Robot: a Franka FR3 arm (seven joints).
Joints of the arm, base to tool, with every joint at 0 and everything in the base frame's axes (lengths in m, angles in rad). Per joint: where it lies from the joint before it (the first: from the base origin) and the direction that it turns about. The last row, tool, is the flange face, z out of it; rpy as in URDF.
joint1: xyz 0 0 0.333 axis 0 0 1
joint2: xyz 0 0 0 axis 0 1 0
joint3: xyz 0 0 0.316 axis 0 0 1
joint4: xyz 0.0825 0 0 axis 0 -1 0
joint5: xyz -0.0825 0 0.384 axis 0 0 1
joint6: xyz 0 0 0 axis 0 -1 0
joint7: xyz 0.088 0 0 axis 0 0 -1
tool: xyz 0 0 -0.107 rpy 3.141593 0 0
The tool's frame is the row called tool.
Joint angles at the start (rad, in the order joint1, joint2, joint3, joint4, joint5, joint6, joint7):
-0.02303, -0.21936, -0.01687, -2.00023, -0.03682, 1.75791, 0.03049
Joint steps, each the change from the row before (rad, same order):
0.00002, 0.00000, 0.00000, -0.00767, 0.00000, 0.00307, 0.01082
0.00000, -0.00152, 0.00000, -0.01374, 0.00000, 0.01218, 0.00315
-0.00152, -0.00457, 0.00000, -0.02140, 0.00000, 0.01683, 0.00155
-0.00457, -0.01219, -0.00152, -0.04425, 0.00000, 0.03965, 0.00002
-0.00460, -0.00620, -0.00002, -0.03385, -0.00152, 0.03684, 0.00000
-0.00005, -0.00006, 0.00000, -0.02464, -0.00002, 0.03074, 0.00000
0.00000, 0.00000, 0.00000, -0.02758, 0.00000, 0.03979, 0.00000
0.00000, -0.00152, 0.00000, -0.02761, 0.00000, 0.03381, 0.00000
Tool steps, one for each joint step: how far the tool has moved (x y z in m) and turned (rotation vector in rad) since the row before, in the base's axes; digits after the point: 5 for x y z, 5 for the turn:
-0.00051, 0.00005, -0.00340, -0.00008, 0.00426, -0.01066
-0.00056, 0.00009, -0.00479, 0.00004, -0.00006, -0.00270
-0.00170, -0.00059, -0.00656, 0.00018, -0.00005, -0.00245
-0.00394, -0.00264, -0.01184, 0.00060, -0.00760, -0.00464
-0.00203, -0.00206, -0.01000, -0.00139, -0.00911, -0.00287
-0.00038, 0.00017, -0.00906, 0.00003, -0.00615, 0.00105
-0.00012, 0.00023, -0.00966, -0.00011, -0.01220, 0.00138
-0.00130, 0.00027, -0.00942, 0.00010, -0.00772, 0.00118

